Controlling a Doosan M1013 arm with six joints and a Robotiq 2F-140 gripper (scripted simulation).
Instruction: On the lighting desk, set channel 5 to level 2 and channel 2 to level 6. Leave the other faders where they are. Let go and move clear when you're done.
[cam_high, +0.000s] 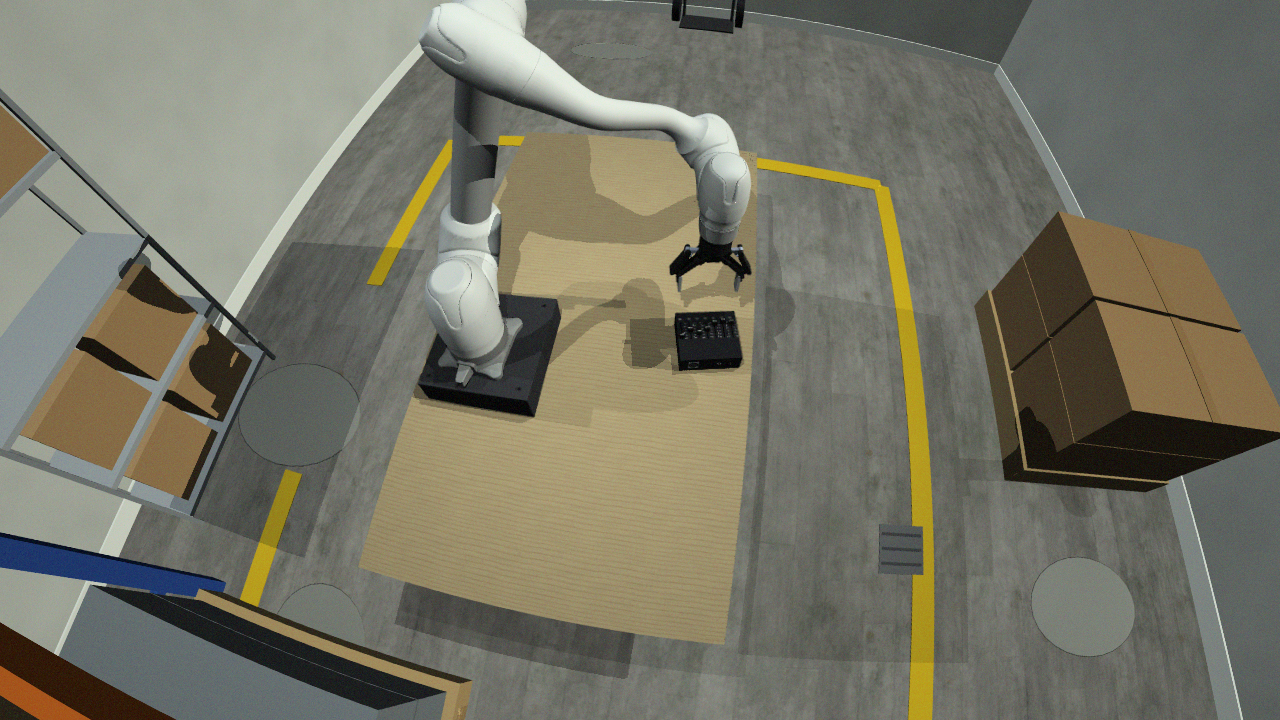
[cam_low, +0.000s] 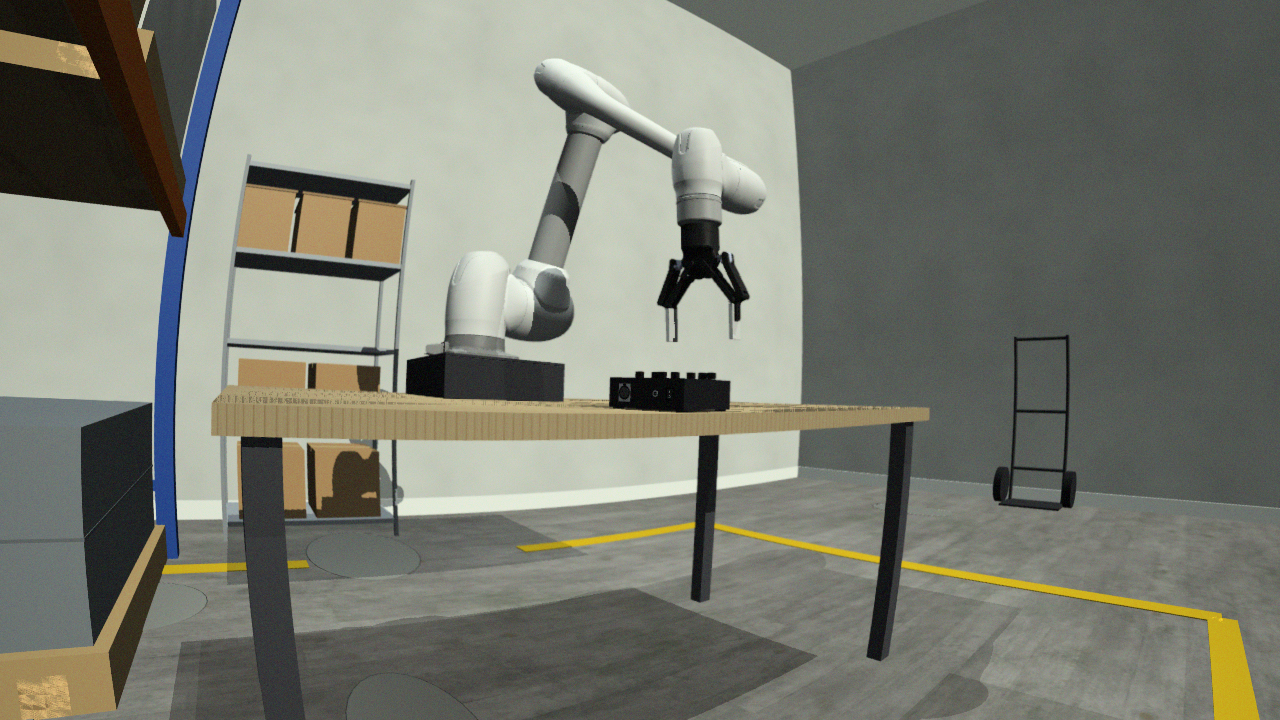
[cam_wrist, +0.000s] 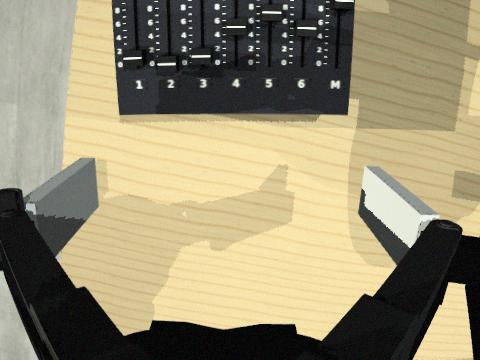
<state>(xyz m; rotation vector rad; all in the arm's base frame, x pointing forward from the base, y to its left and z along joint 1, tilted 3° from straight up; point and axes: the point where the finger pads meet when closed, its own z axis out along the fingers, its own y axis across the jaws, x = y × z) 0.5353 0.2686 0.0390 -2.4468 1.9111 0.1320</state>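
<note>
Now: hand 8 cm above the channel 2 fader cap, 6 cm short of it and 4 cm to the left of it. Round my hand: fader 1 cap (8 cm below, 8 cm ahead, 4 cm to the right); then fader 3 cap (8 cm below, 5 cm to the right, 4 cm ahead); then fader 4 cap (8 cm to the right, 8 cm below, 2 cm ahead).
</note>
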